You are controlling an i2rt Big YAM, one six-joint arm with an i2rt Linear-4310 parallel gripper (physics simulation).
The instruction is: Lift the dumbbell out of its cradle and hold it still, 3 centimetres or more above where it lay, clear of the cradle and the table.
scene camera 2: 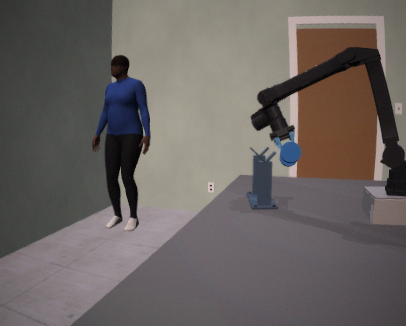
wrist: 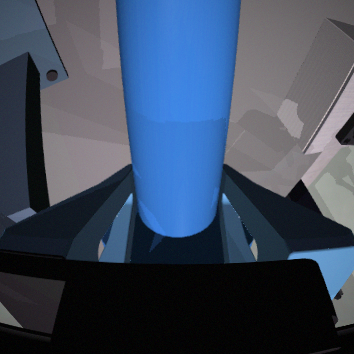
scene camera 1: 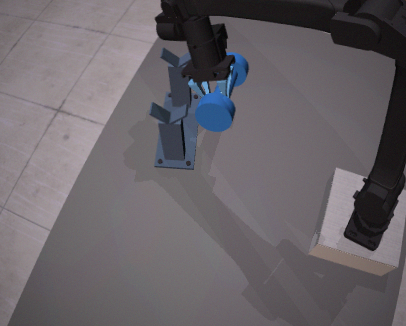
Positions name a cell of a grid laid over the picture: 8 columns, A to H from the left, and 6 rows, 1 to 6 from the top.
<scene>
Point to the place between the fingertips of my gripper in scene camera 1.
E2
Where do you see a grey-blue cradle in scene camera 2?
At F4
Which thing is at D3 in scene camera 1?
A grey-blue cradle.
</scene>
